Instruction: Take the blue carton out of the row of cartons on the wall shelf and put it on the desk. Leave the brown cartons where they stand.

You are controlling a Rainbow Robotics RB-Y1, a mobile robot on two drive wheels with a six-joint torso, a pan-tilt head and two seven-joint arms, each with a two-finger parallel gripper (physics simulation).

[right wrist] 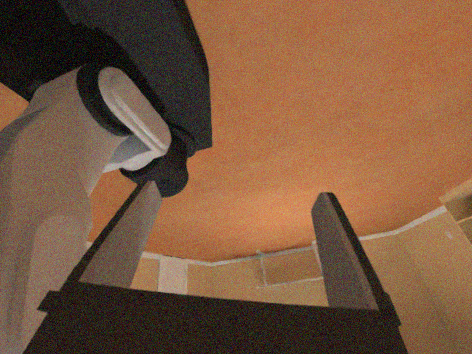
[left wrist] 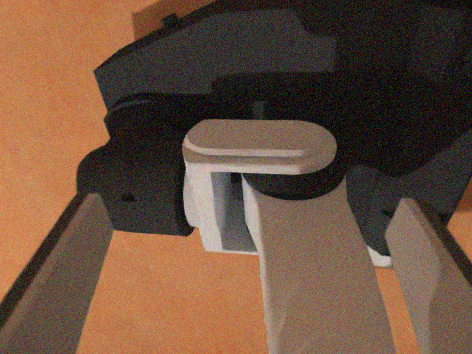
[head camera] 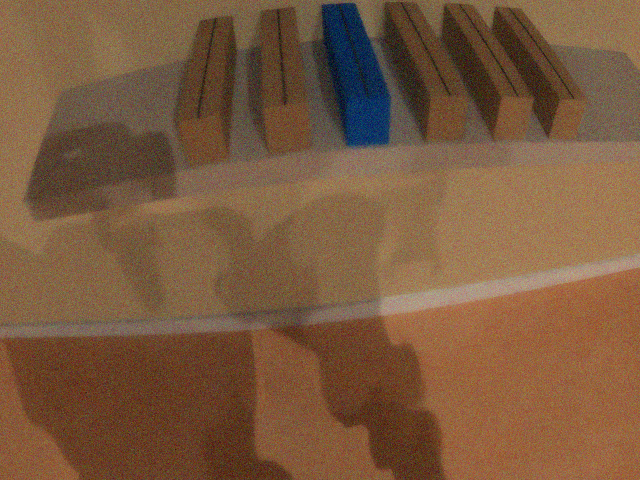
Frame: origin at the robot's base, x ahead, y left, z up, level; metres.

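Where they show: left gripper, fingertip midpoint: [left wrist: 248,214]; right gripper, fingertip midpoint: [right wrist: 235,195].
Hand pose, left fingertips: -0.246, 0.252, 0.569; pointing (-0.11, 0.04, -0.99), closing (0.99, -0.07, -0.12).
Observation:
Each offset is from my left fingertips to the top centre of the thing, as dx, dy, dz. "spot": to the spot under its first point. Level surfaces: height alone.
The blue carton {+0.864, -0.314, +0.475} [head camera: 367,116] stands on the wall shelf [head camera: 279,167] in the head view, third from the left in the row. Brown cartons stand on both sides of it, two to its left, the nearer one {+0.859, -0.221, +0.475} [head camera: 286,126] beside a gap, and three to its right, the nearest one {spot: +0.744, -0.420, +0.441} [head camera: 447,116] also beside a gap. My left gripper [left wrist: 248,214] is open and empty in the left wrist view, above the robot's own base. My right gripper [right wrist: 235,195] is open and empty in the right wrist view, over the floor. Neither gripper shows in the head view. The desk does not show clearly.
Below the shelf, the wall [head camera: 516,217] meets the orange floor {dz -0.569} [head camera: 542,387] at a white skirting strip [head camera: 465,292]. Shadows of the robot fall on shelf, wall and floor. In the right wrist view a wooden cubby shelf [right wrist: 456,192] shows at the right edge.

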